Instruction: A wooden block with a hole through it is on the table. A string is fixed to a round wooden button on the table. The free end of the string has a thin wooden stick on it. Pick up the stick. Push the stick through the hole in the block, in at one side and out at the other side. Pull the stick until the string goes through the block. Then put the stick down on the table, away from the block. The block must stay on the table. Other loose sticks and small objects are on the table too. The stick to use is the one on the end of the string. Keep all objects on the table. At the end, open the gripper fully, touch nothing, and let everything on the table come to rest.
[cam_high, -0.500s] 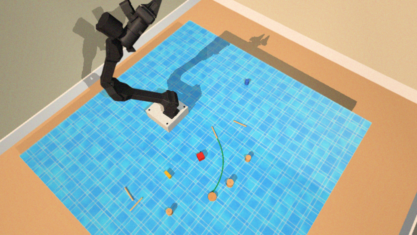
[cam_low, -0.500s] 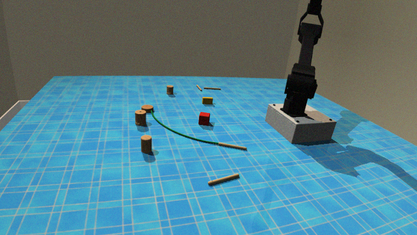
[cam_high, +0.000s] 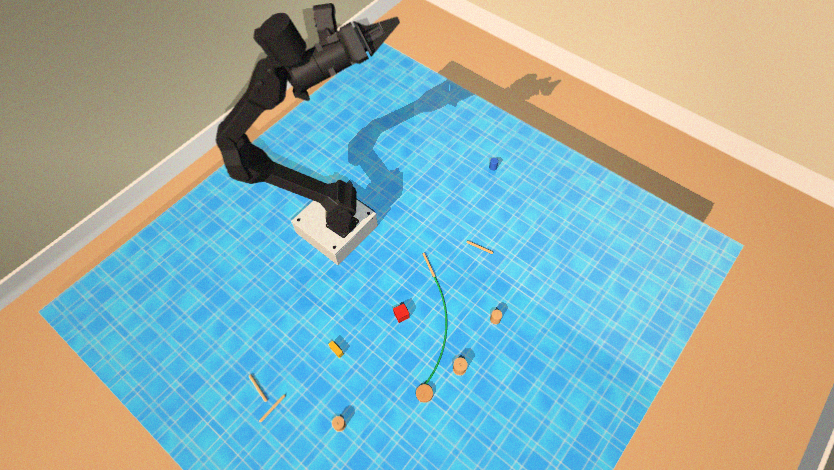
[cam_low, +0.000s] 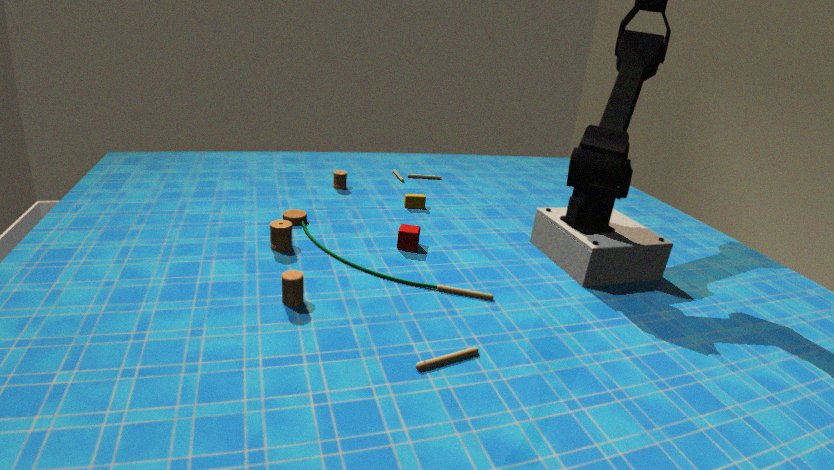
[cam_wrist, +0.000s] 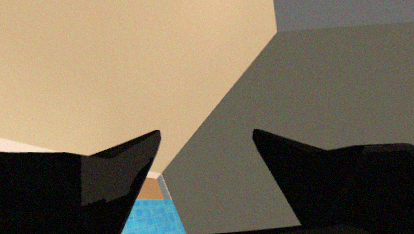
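The small red block is 620 mm below my gripper tip, 250 mm to the right of it and 160 mm ahead of it. The rest, counted from my gripper tip: yellow block 620 mm below, 410 mm to the right, 90 mm ahead; then small blue object 620 mm below, 280 mm to the left, 110 mm ahead; then small wooden cylinder 620 mm below, 360 mm ahead, 270 mm to the right.
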